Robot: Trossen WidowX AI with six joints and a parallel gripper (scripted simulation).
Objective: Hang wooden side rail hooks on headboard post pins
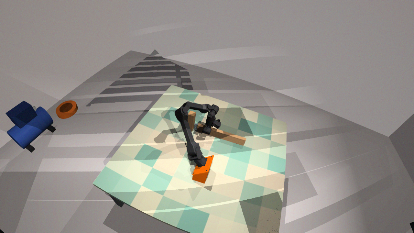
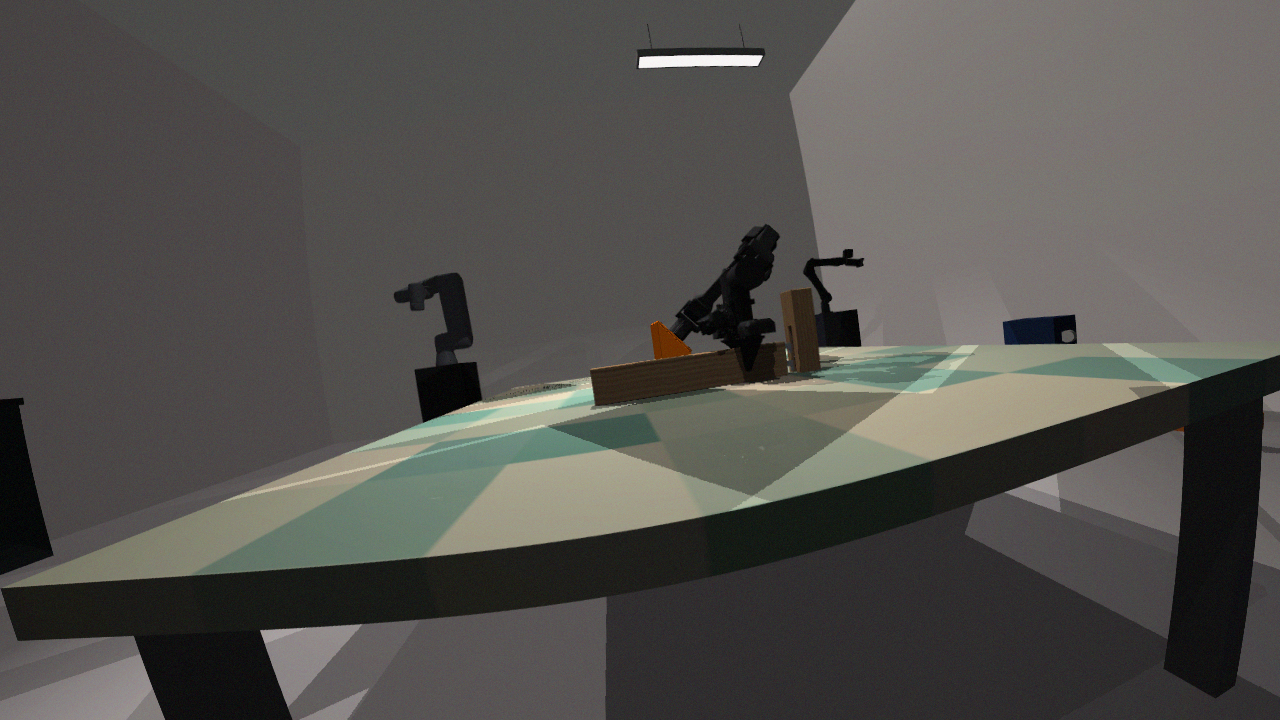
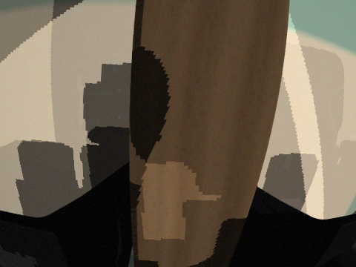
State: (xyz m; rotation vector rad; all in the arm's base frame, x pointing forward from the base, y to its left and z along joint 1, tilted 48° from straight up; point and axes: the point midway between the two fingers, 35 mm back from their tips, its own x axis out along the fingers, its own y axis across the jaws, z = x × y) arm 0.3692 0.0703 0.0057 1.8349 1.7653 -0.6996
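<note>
Right now the headboard post is 150 mm to the left of my gripper tip, 70 mm above it and 10 mm behind it.
</note>
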